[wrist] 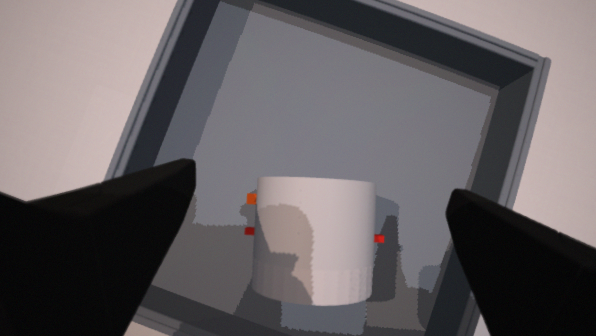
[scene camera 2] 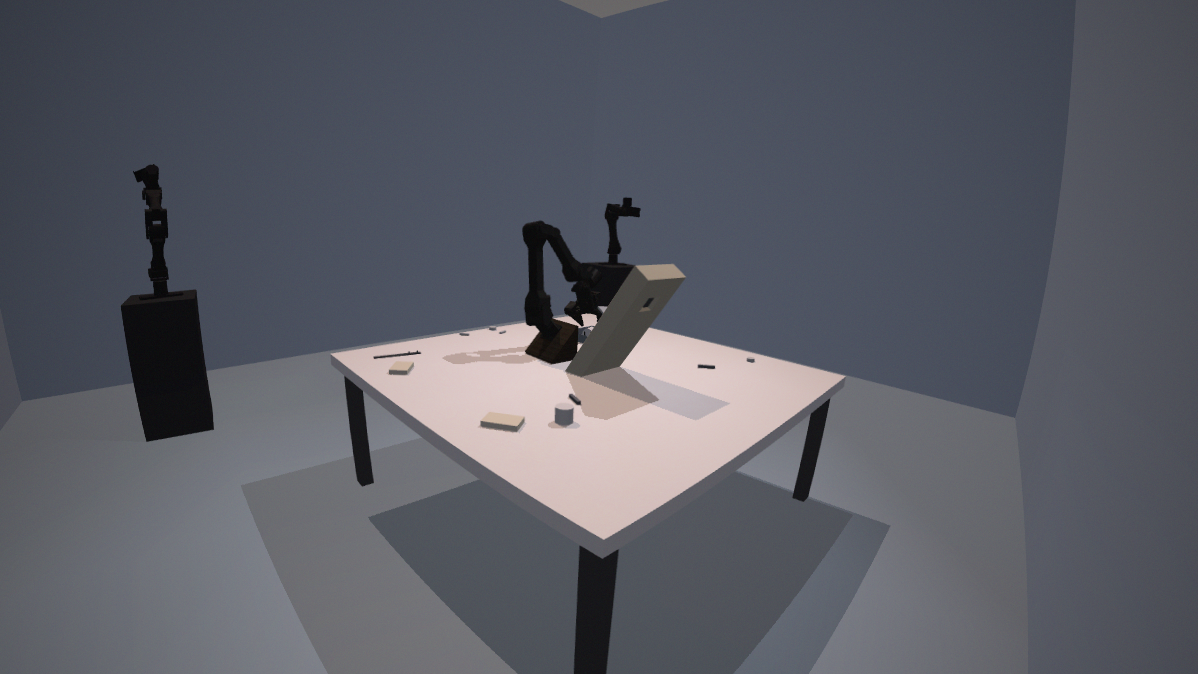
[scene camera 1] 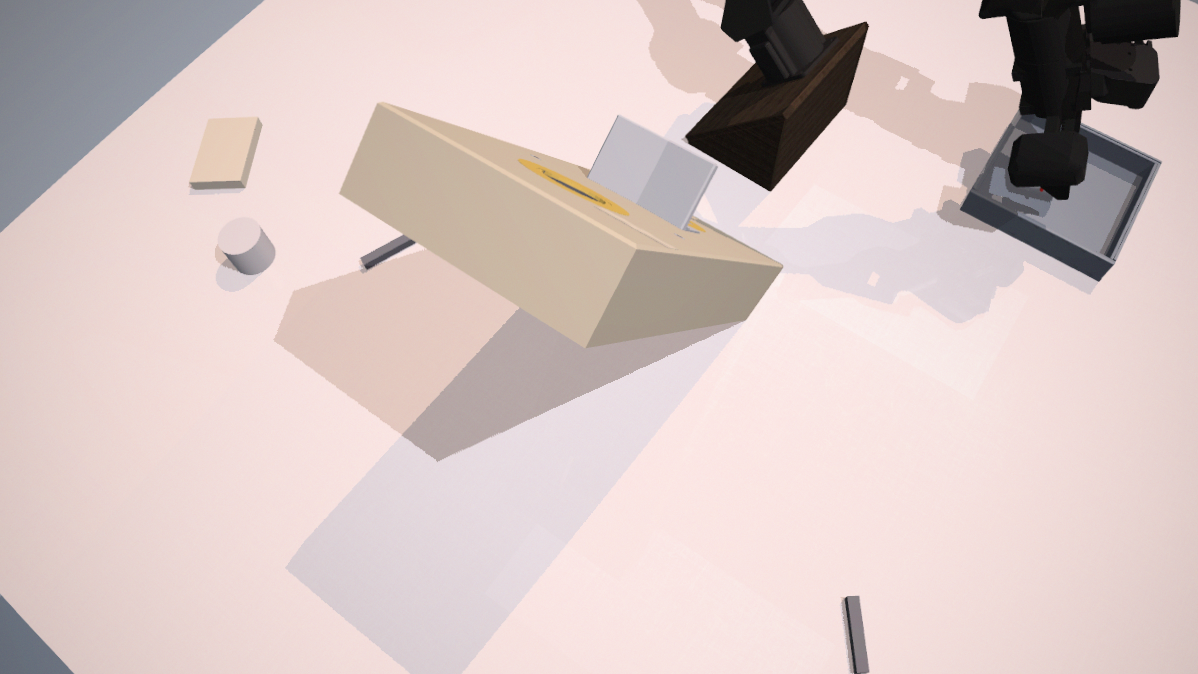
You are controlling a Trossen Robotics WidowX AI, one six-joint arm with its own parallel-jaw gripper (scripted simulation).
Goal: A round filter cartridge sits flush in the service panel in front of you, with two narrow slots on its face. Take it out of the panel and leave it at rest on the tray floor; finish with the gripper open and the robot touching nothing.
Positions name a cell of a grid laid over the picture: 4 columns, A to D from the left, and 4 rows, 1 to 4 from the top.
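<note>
My gripper (scene camera 1: D1) open, empty; in the wrist view (wrist: C3) too. Round filter cartridge (wrist: C3) in sight. Tan service panel (scene camera 1: C2), tan block (scene camera 1: A1) likewise.
</note>
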